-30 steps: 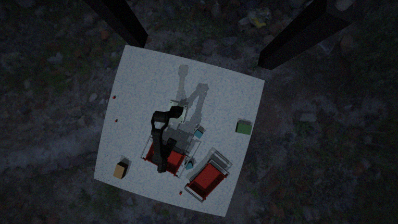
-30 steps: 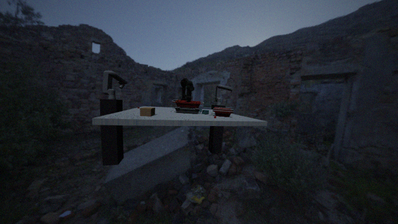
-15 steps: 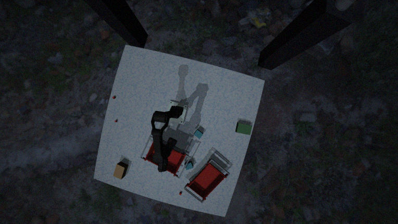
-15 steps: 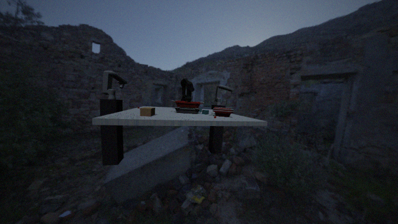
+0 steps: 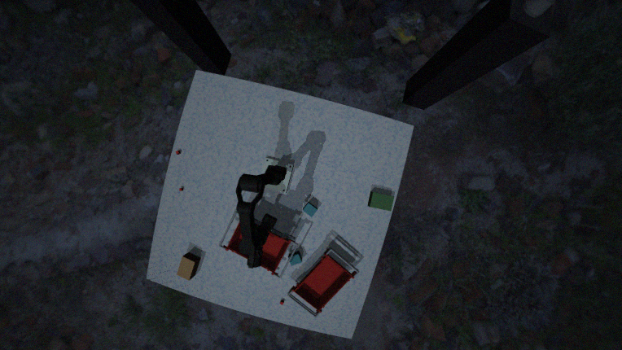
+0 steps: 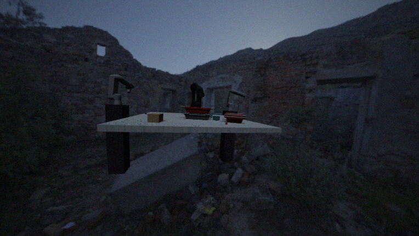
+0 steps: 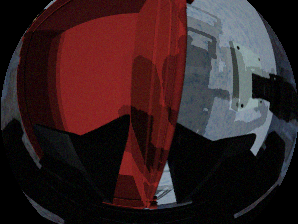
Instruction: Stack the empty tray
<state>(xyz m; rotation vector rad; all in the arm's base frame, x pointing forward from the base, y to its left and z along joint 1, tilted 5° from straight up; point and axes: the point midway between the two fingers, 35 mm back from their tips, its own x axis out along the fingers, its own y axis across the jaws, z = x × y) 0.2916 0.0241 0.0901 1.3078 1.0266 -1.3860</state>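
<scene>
Right now my gripper tip is 8 cm short of the red plastic tray, 2 cm to the left of it and 3 cm below it. The rest, counted from my gripper tip: green block: 28 cm behind, 54 cm to the left, 6 cm below; tan block: 36 cm ahead, 39 cm to the right, 5 cm below.
</scene>
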